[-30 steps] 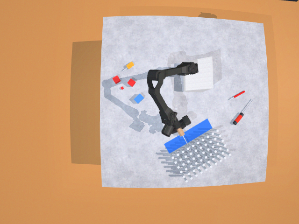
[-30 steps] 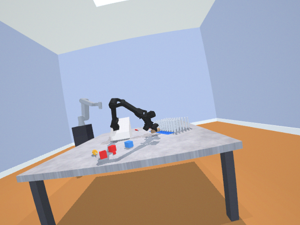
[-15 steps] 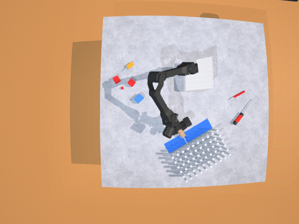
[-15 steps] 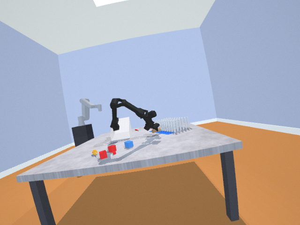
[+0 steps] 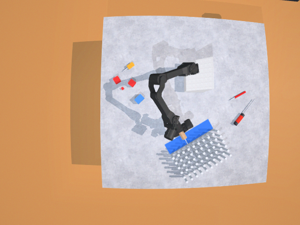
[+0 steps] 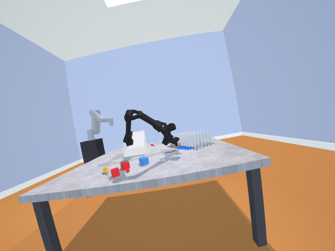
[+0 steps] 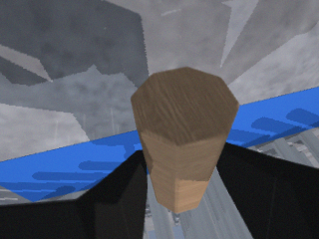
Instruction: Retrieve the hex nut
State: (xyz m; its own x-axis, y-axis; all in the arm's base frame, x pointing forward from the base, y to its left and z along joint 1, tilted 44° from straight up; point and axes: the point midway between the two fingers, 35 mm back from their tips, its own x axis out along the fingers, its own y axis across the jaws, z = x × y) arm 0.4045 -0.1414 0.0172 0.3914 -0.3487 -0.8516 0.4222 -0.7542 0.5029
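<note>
Now: gripper tip 3 cm short of the blue taped strip, 6 cm to the right of it and 3 cm above it. From my gripper tip the other things lie so: hex nut: 21 cm ahead, 10 cm to the left, 3 cm below; then blue cube: 26 cm behind, 28 cm to the right, 1 cm below; then hook tool: 9 cm ahead, 4 cm to the left.
</note>
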